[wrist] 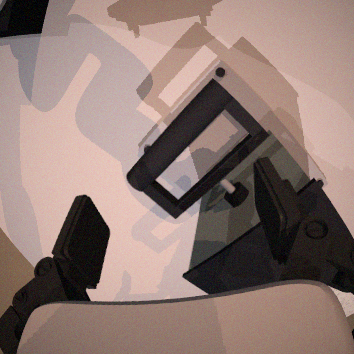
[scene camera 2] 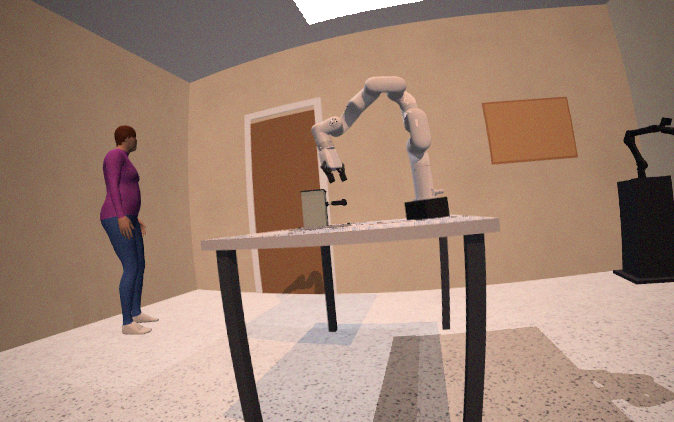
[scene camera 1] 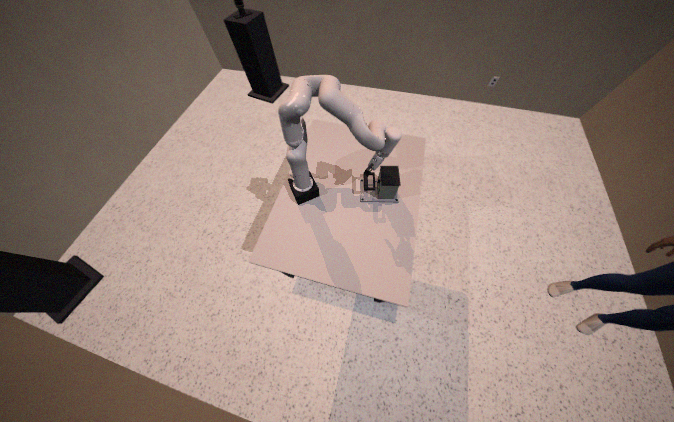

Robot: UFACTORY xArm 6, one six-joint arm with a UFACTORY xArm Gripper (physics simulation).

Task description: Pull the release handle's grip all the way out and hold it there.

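The release handle's black grip point(scene camera 1: 366, 181) point(scene camera 2: 340, 202) point(wrist: 182, 132) is a rectangular loop with a thick round bar. It stands a short way out from the grey-green housing point(scene camera 1: 389, 183) point(scene camera 2: 314, 210) point(wrist: 225, 225), on the side facing the robot's base; a thin stem joins them in scene camera 2. The housing stands upright on a pale base plate point(scene camera 1: 369, 197). My gripper point(scene camera 1: 369, 172) point(scene camera 2: 337, 180) point(wrist: 172, 198) is open and empty, above the grip and apart from it. In the wrist view the grip lies ahead of the fingers, set diagonally to them.
The housing's dark top point(scene camera 1: 390, 172) lies close to the right finger in the wrist view. A small black knob point(wrist: 236, 194) with a pale pin is on the housing's face. The arm's black base point(scene camera 1: 304, 192) point(scene camera 2: 427, 208) stands on the same table point(scene camera 1: 325, 250) point(scene camera 2: 350, 236). A person point(scene camera 2: 122, 185) stands beyond the table.
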